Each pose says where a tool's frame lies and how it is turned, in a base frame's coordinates. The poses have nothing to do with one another.
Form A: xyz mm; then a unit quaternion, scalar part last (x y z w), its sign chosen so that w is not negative.
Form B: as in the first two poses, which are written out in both.
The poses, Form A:
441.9 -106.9 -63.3 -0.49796 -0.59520 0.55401 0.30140
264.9 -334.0 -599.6 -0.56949 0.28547 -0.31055 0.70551
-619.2 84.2 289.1 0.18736 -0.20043 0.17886 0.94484
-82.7 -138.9 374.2 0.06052 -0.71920 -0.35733 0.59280
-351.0 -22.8 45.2 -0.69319 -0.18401 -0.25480 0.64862
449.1 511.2 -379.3 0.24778 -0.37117 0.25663 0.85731
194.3 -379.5 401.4 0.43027 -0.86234 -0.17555 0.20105
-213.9 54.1 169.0 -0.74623 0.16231 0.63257 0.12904
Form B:
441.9 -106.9 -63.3 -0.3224 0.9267 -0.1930 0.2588 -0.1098 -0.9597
264.9 -334.0 -599.6 0.6441 -0.7633 -0.0491 0.1130 0.1585 -0.9809
-619.2 84.2 289.1 0.8557 0.2629 0.4458 -0.4131 0.8658 0.2824
-82.7 -138.9 374.2 -0.2899 -0.5107 0.8094 0.3366 0.7373 0.5857
-351.0 -22.8 45.2 0.8024 -0.0754 0.5920 0.5856 -0.0909 -0.8055
449.1 511.2 -379.3 0.5927 0.2561 0.7636 -0.6240 0.7455 0.2343
194.3 -379.5 401.4 -0.5489 -0.8127 0.1957 -0.6715 0.5681 0.4758
-213.9 54.1 169.0 0.1470 -0.0790 -0.9860 -0.4055 -0.9140 0.0128

